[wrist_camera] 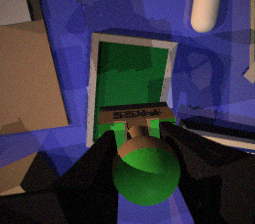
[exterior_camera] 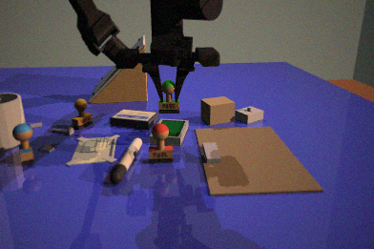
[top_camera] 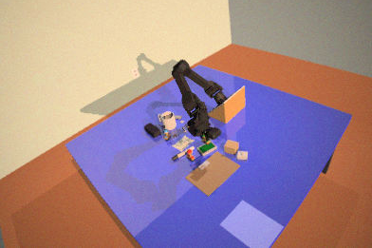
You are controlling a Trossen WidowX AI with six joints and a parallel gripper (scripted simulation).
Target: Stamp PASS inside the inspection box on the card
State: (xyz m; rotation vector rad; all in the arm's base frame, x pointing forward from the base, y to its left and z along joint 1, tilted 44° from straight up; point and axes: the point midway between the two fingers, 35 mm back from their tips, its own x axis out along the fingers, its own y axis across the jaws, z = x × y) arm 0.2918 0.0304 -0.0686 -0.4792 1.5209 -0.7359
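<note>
Now: gripper tip 140 mm to the left of the inspection card, 70 mm above it and 30 mm short of it. Round my gripper tip: flat box 90 mm behind, 60 mm to the right, 60 mm below; green ink pad 70 mm below; red-knobbed stamp 100 mm ahead, 50 mm below, 30 mm to the right.
</note>
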